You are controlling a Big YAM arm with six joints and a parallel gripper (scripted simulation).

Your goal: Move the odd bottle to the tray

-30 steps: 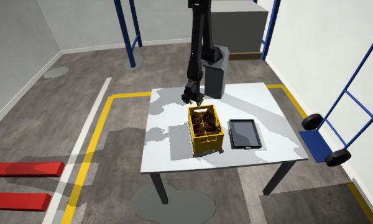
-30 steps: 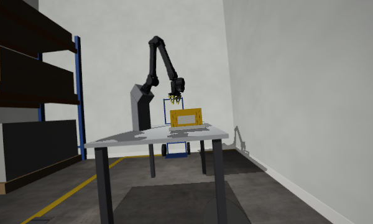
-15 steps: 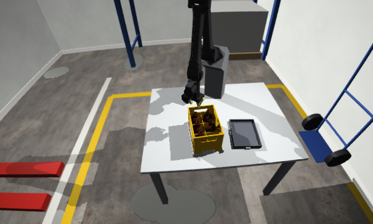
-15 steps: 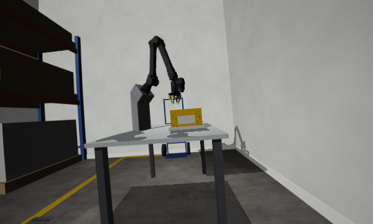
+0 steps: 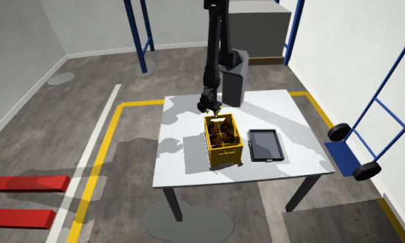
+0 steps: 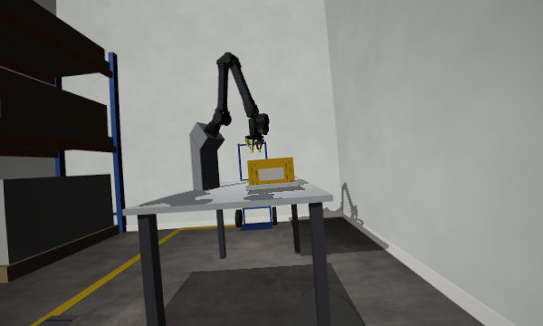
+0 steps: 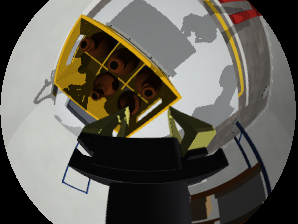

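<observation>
The brown bottle lies 3 cm ahead of my hand, 9 cm to the left of it and 14 cm below it. Round my hand: dark tray 22 cm ahead, 28 cm to the left, 22 cm below; crate 10 cm ahead, 2 cm to the left, 15 cm below.
</observation>
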